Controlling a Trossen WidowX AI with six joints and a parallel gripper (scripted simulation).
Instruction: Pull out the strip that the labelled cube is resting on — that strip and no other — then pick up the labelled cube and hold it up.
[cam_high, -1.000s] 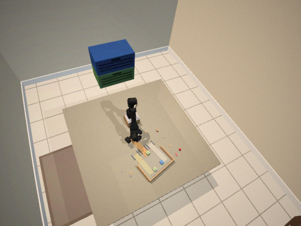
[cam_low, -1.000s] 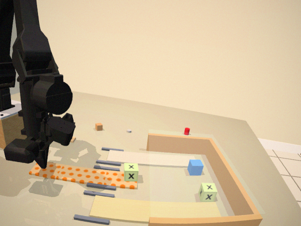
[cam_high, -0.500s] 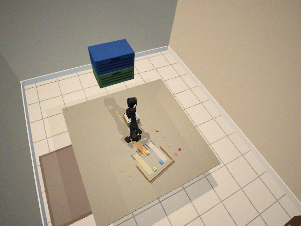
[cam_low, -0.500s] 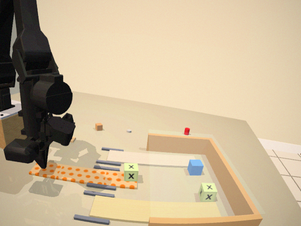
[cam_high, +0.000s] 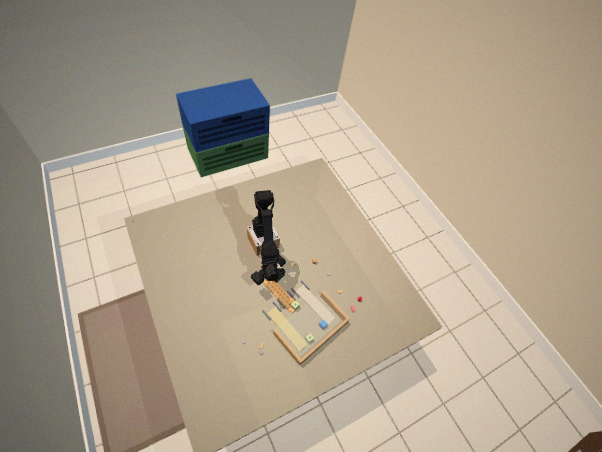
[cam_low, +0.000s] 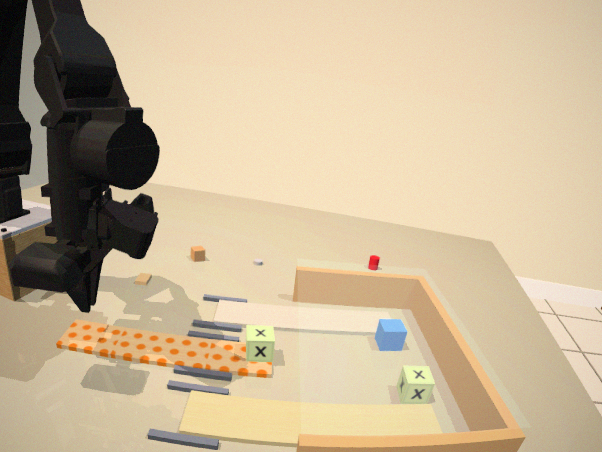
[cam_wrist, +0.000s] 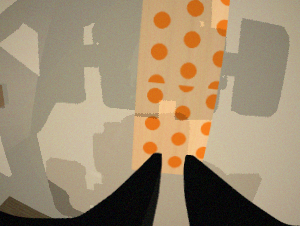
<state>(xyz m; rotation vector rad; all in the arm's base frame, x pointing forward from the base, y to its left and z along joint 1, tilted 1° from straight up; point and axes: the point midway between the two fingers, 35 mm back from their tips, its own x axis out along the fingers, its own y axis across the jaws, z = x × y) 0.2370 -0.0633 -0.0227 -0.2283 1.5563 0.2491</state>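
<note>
My gripper tip is now 90 mm short of the orange dotted strip, 40 mm above it and 20 mm to the right of it. From my gripper tip the other things lie so: small orange cube: 280 mm to the left, 30 mm below, 10 mm ahead; red peg: 380 mm to the left, 300 mm ahead, 30 mm below.
</note>
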